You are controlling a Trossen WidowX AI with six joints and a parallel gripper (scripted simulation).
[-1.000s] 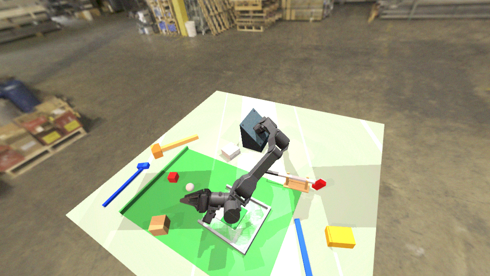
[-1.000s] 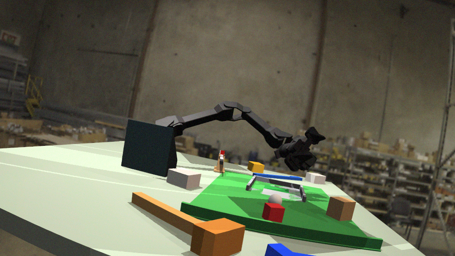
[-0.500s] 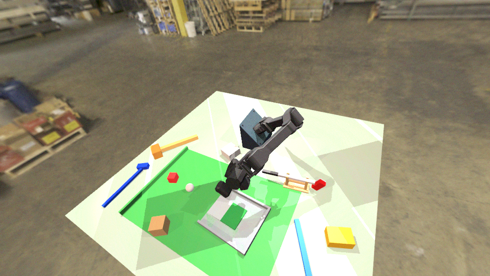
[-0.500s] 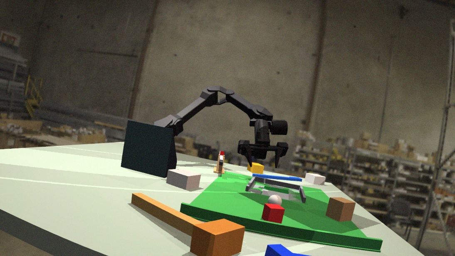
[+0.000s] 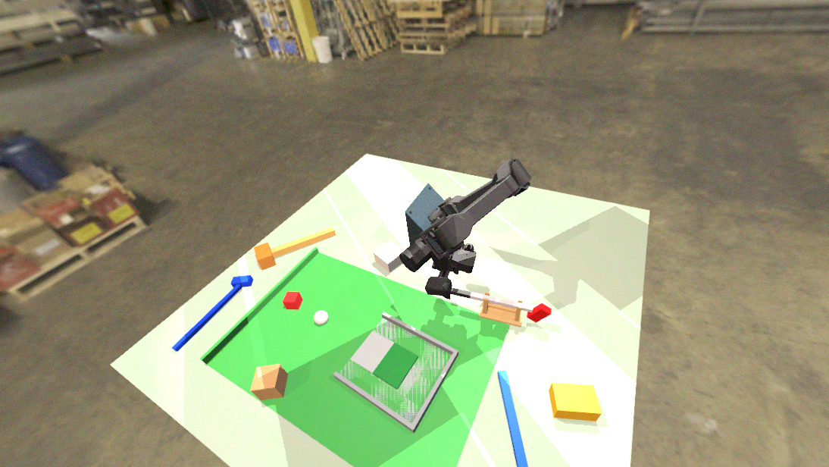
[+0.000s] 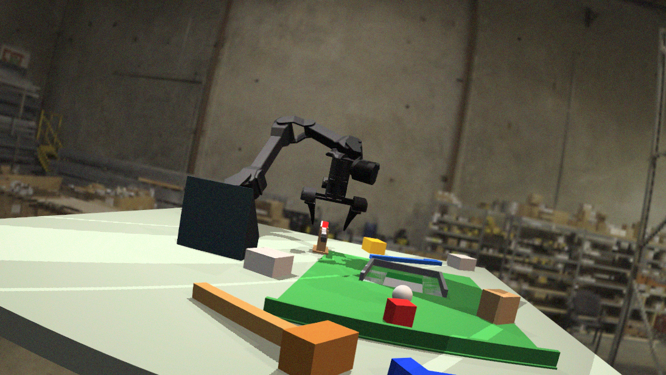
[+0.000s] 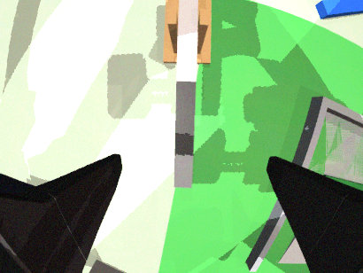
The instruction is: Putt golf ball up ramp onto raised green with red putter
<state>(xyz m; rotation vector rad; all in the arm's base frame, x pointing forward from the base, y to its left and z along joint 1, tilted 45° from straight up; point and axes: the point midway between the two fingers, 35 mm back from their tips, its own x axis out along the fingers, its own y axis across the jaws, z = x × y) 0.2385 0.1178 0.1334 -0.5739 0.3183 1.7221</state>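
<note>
Now: gripper tip 40 mm past the red putter, 120 mm to the right of it and 40 mm above it. Round my gripper tip: white golf ball (240 mm ahead, 320 mm to the right, 70 mm below); wooden rack (40 mm behind, 140 mm to the left, 60 mm below); yellow block (110 mm ahead, 370 mm to the left, 70 mm below).
</note>
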